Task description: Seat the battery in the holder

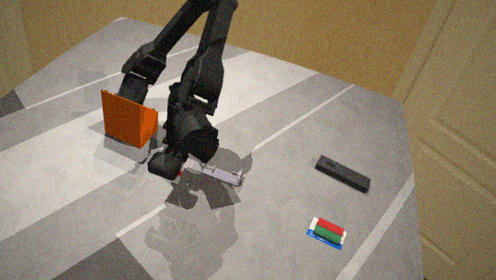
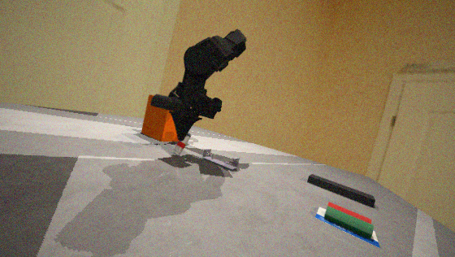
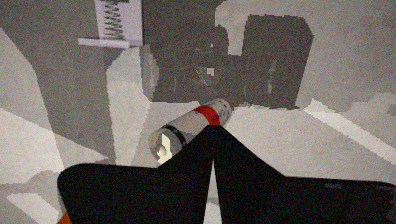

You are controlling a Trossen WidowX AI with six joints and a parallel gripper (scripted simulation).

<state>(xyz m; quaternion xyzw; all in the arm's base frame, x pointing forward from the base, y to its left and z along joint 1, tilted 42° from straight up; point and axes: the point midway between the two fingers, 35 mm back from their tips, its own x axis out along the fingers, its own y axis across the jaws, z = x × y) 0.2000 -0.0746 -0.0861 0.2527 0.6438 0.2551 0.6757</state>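
The battery is 10 mm to the left of my gripper tip and 10 mm below it. The rest, counted from my gripper tip: black bar 400 mm ahead, 220 mm to the left, 30 mm below.
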